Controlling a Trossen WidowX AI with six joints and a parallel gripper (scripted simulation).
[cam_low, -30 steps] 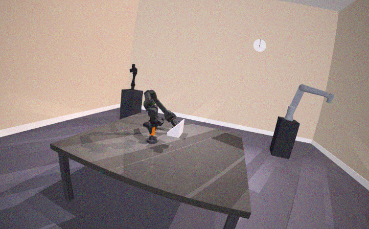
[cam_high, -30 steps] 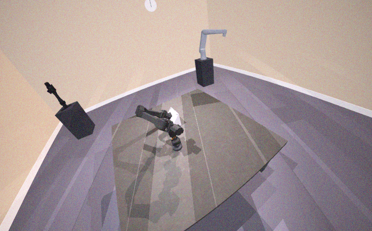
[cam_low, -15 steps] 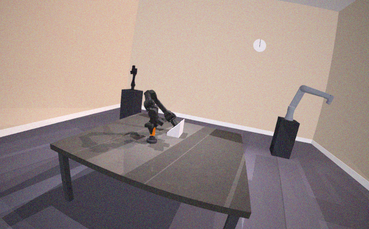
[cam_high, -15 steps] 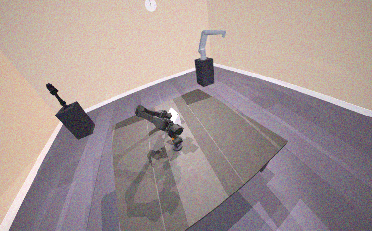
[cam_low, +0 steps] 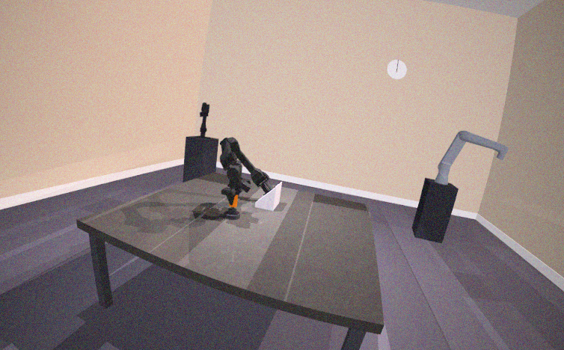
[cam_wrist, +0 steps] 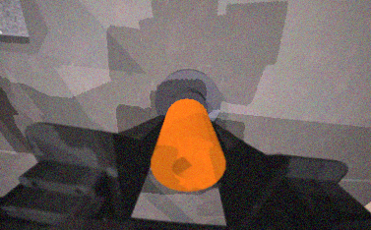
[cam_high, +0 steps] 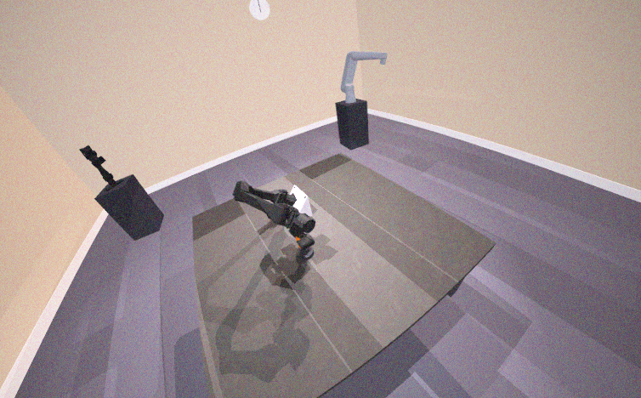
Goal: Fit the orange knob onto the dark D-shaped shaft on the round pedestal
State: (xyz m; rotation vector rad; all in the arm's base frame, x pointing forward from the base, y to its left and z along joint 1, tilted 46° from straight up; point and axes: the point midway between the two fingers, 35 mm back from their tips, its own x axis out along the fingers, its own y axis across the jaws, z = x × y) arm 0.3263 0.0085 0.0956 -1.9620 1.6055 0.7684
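My gripper tip is now 2 cm below the orange knob. From my gripper tip the other things lie so: round pedestal (4 cm below).
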